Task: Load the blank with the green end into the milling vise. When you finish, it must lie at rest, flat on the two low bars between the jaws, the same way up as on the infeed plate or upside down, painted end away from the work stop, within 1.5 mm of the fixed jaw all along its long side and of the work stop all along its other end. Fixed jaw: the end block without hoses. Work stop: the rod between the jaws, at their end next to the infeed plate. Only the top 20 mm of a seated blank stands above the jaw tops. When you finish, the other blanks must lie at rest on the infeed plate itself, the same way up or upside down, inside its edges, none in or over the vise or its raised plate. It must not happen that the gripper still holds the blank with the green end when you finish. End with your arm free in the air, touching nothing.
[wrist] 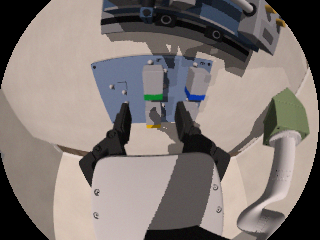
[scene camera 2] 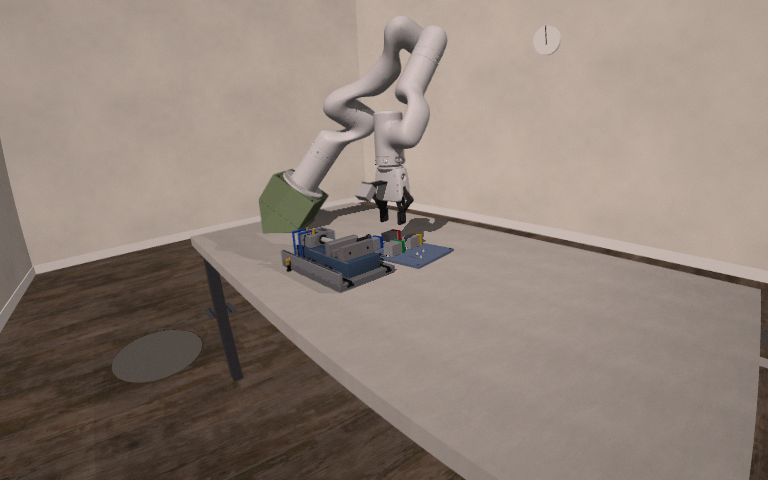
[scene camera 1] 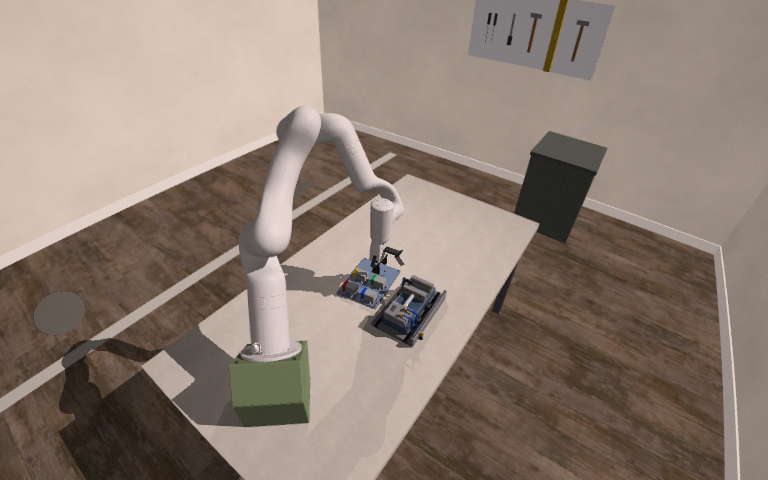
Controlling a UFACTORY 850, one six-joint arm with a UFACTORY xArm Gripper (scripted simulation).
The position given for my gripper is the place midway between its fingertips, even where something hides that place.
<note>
In view: my gripper [scene camera 2: 393, 222].
My gripper shows as well in the wrist view [wrist: 152, 109].
</note>
